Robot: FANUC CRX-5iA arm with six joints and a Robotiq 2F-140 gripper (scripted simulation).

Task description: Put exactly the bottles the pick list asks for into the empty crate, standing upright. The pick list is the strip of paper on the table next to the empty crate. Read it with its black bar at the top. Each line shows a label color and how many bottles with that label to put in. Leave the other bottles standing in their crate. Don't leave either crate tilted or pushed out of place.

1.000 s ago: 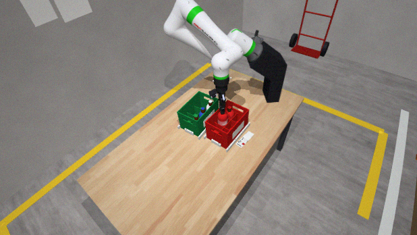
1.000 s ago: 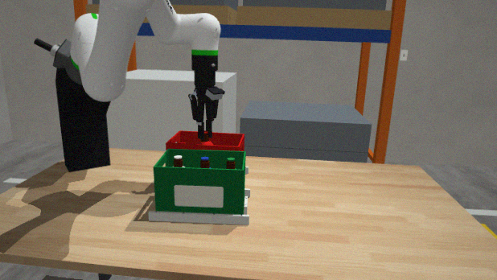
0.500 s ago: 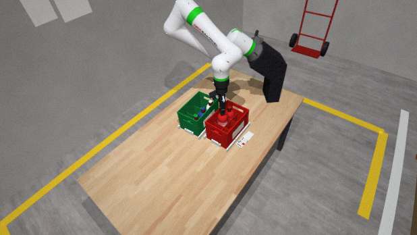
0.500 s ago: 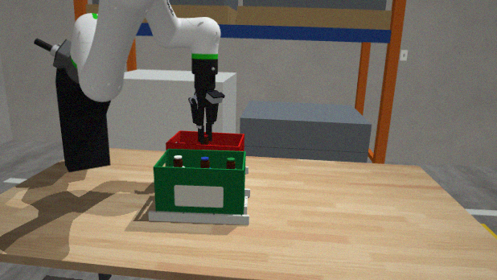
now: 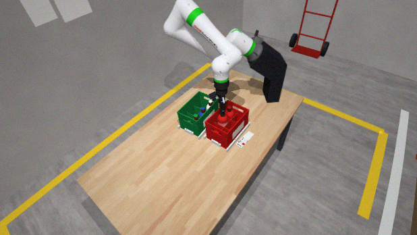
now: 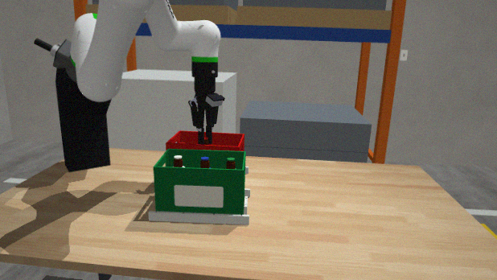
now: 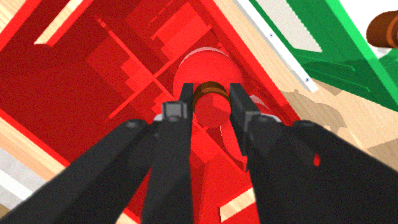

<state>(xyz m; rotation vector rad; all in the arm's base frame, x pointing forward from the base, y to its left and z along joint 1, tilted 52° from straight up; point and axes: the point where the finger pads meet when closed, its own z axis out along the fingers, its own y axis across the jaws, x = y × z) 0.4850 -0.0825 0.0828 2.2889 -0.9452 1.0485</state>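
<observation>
The white-capped bottle is 10 cm behind my hand, 13 cm to the right of it and 11 cm below it. The rest, counted from my hand: blue-label bottle 1 cm behind, 15 cm to the right, 11 cm below; then red crate 1 cm ahead, 4 cm to the left, 11 cm below; then red-capped bottle 8 cm behind, 3 cm to the left, 11 cm below.
</observation>
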